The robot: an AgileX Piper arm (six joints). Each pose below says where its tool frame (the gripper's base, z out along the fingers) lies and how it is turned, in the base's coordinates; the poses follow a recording.
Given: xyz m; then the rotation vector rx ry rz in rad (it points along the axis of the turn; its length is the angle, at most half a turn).
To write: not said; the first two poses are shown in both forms.
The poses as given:
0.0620, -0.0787, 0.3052, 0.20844, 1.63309, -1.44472
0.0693, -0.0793, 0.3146, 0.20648, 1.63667, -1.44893
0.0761, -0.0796, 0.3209, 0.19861, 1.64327, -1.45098
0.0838, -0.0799, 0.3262, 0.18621, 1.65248, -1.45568
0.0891, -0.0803, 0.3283, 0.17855, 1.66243, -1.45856
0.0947, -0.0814, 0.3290, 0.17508, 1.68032, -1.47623
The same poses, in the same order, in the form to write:
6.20, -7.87, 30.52, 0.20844, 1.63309, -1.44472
6.93, -7.93, 31.46, 0.20648, 1.63667, -1.44893
7.61, -7.96, 32.09, 0.19861, 1.64327, -1.45098
8.38, -7.99, 32.62, 0.18621, 1.65248, -1.45568
8.91, -8.03, 32.83, 0.17855, 1.66243, -1.45856
9.47, -8.14, 32.90, 0.17508, 1.68032, -1.47623

